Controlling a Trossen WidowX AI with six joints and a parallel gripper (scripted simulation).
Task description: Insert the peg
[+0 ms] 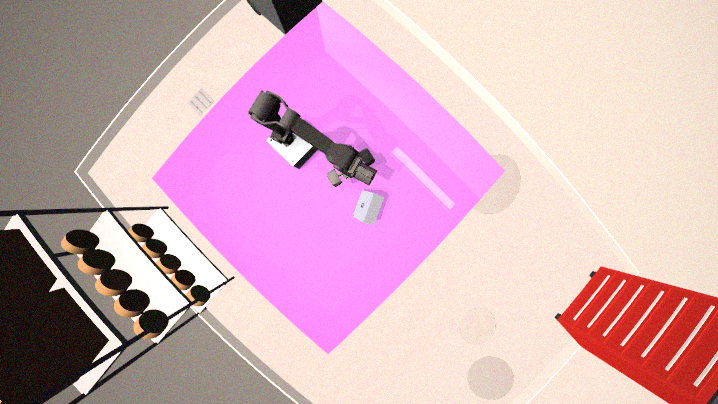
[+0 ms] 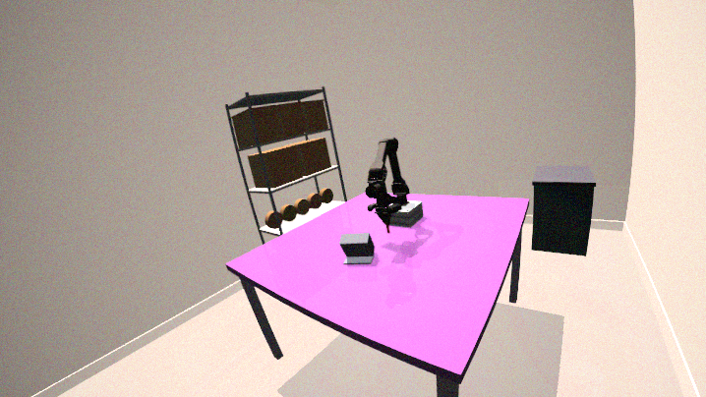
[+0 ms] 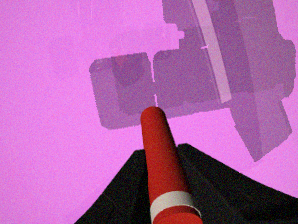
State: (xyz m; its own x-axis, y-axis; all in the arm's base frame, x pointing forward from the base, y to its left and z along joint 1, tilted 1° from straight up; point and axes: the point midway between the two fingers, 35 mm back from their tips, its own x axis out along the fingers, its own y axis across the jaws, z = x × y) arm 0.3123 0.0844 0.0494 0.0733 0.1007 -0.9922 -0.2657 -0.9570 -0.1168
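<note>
Now: the grey sloped panel 150 mm ahead of my gripper tip, 70 mm to the right of it and 40 mm below it. Also, from my gripper tip: red round peg 20 mm above.
</note>
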